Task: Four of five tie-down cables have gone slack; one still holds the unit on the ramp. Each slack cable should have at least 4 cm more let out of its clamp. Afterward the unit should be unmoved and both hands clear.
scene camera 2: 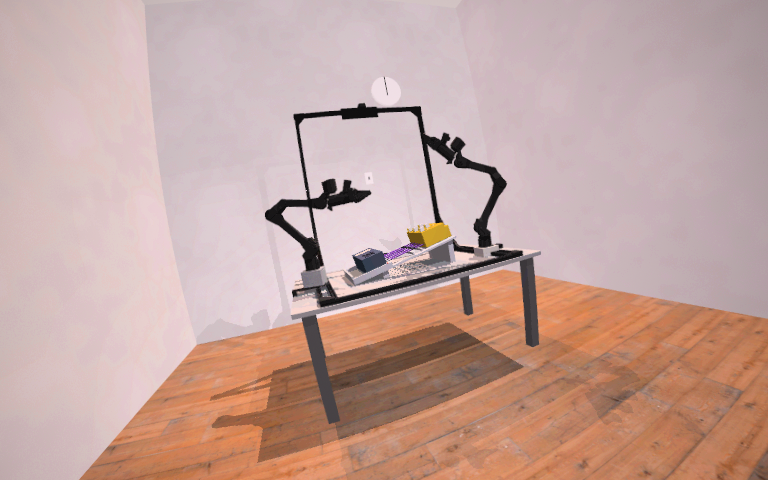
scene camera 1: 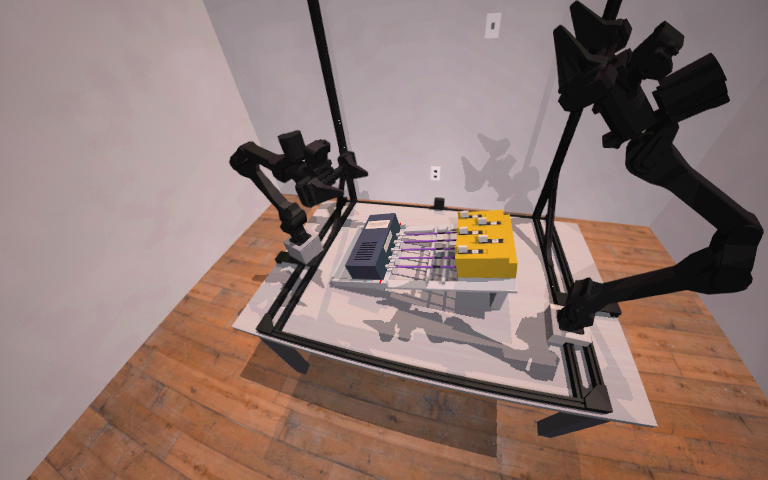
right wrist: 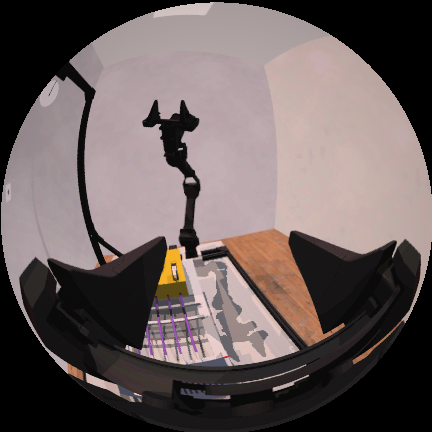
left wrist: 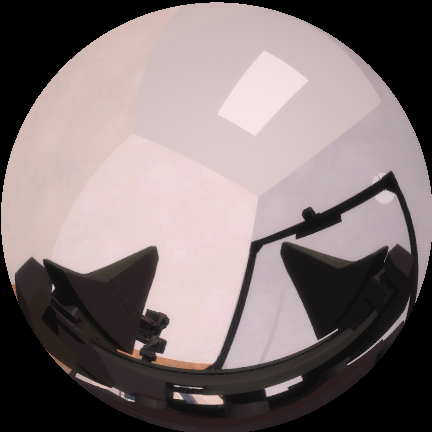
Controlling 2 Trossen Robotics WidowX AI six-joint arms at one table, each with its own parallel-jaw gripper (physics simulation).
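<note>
The dark blue unit (scene camera 1: 370,257) (scene camera 2: 369,261) sits at the low end of the white ramp (scene camera 1: 481,285) (scene camera 2: 368,276). Several purple cables (scene camera 1: 421,258) (scene camera 2: 402,250) (right wrist: 172,325) run from it to the yellow clamp block (scene camera 1: 484,268) (scene camera 2: 433,234) (right wrist: 172,290) at the raised end, which has small white levers on top. Cable slack is too small to judge. My left gripper (scene camera 1: 567,18) (scene camera 2: 426,136) (left wrist: 220,251) (right wrist: 167,99) is open and empty, high above the table on the picture's right. My right gripper (scene camera 1: 353,183) (scene camera 2: 370,193) (right wrist: 229,240) is open and empty, raised above the unit's side.
A black frame (scene camera 1: 328,84) (scene camera 2: 301,158) rises at the table's back, with rails (scene camera 1: 419,373) along the table's edges. White slotted pieces and rods lie under the cables. A grey support (scene camera 2: 441,254) holds up the ramp's high end. The arm bases stand at either side.
</note>
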